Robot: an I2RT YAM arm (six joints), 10 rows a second.
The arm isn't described. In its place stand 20 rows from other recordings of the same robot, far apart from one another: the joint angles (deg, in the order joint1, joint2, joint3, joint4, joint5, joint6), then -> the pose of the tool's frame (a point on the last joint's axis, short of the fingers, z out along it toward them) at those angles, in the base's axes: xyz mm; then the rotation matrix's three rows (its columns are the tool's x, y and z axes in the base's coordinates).
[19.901 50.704 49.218 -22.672 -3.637 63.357] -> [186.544 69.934 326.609], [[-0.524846 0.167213 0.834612], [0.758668 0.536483 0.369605], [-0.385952 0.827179 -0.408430]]
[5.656 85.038 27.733 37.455 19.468 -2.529] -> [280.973 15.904 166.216], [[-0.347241 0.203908 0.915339], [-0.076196 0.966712 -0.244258], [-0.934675 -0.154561 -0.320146]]
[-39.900 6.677 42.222 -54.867 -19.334 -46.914] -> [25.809 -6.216 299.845], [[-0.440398 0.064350 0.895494], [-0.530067 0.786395 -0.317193], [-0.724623 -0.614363 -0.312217]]
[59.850 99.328 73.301 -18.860 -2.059 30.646] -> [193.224 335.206 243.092], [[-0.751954 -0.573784 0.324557], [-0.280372 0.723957 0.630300], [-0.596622 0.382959 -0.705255]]
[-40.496 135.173 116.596 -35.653 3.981 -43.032] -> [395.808 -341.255 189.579], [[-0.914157 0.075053 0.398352], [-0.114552 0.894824 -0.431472], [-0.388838 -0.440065 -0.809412]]
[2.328 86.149 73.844 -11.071 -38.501 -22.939] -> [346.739 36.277 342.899], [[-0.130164 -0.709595 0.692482], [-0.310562 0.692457 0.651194], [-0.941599 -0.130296 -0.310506]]
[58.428 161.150 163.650 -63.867 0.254 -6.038] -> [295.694 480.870 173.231], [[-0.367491 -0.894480 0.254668], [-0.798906 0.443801 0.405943], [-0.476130 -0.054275 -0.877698]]
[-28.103 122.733 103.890 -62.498 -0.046 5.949] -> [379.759 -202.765 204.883], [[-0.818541 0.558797 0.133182], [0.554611 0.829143 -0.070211], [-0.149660 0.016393 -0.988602]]
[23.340 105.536 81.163 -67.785 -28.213 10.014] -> [300.615 148.044 216.107], [[-0.961406 -0.168157 -0.217764], [-0.247956 0.872551 0.420919], [0.119229 0.458670 -0.880571]]
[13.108 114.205 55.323 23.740 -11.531 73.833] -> [383.346 96.571 112.882], [[-0.522424 0.432238 0.735013], [0.844596 0.380765 0.376397], [-0.117174 0.817428 -0.563987]]
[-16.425 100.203 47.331 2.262 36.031 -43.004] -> [308.417 -112.750 134.767], [[-0.942292 -0.076536 0.325928], [-0.297261 0.639130 -0.709329], [-0.154021 -0.765281 -0.624998]]
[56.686 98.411 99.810 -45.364 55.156 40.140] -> [227.618 293.135 375.133], [[-0.390125 0.128819 0.911706], [0.077025 0.991260 -0.107100], [-0.917535 0.028441 -0.396638]]
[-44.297 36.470 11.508 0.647 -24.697 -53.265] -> [119.210 -95.538 177.638], [[-0.466360 -0.019674 0.884376], [-0.562238 0.778430 -0.279169], [-0.682933 -0.627423 -0.374090]]
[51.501 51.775 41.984 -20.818 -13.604 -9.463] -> [119.037 163.108 283.062], [[-0.166870 -0.926725 0.336652], [-0.466495 0.375012 0.801092], [-0.868641 -0.023368 -0.494891]]
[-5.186 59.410 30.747 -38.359 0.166 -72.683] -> [171.480 -15.667 174.989], [[-0.360286 -0.848086 0.388516], [-0.925893 0.375853 -0.038171], [-0.113653 -0.373477 -0.920651]]
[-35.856 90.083 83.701 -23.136 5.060 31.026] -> [294.627 -216.804 355.965], [[-0.009399 0.759123 0.650880], [0.640258 0.504555 -0.579218], [-0.768102 0.411287 -0.490777]]
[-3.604 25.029 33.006 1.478 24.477 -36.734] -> [118.882 -22.267 336.092], [[-0.146786 0.470800 0.869943], [-0.536181 0.701187 -0.469942], [-0.831242 -0.535429 0.149509]]
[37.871 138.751 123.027 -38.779 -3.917 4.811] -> [420.179 329.841 189.761], [[-0.694410 -0.587594 0.415364], [-0.434023 0.802429 0.409551], [-0.573950 0.104119 -0.812244]]
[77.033 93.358 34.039 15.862 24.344 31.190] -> [79.225 278.667 123.752], [[-0.557057 -0.622153 0.550103], [-0.316503 0.771450 0.551988], [-0.767798 0.133380 -0.626655]]
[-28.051 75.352 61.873 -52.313 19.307 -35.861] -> [214.741 -127.762 272.026], [[-0.982428 -0.014890 0.186048], [-0.102978 0.874604 -0.473775], [-0.155664 -0.484609 -0.860769]]
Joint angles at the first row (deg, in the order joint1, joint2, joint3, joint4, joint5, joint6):
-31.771 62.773 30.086 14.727 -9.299 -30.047
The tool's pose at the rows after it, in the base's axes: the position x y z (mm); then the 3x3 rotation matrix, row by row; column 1 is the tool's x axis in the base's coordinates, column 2 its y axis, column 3 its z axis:
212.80, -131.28, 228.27; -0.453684, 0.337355, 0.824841; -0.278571, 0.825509, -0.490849; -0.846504, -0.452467, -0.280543
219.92, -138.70, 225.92; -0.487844, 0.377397, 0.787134; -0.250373, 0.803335, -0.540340; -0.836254, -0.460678, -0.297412
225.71, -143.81, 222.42; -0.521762, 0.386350, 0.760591; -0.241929, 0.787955, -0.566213; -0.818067, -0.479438, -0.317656
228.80, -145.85, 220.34; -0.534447, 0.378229, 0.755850; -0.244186, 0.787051, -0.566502; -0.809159, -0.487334, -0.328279
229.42, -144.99, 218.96; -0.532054, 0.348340, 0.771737; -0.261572, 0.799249, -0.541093; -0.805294, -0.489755, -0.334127
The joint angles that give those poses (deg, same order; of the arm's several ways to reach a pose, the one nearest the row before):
-31.816 65.658 29.769 19.593 -1.017 -28.422
-31.904 68.738 31.374 20.045 2.448 -28.086
-31.903 71.221 32.576 20.064 4.515 -28.857
-31.903 72.447 33.132 20.085 4.673 -29.431
-31.905 72.604 33.035 20.022 2.950 -30.260

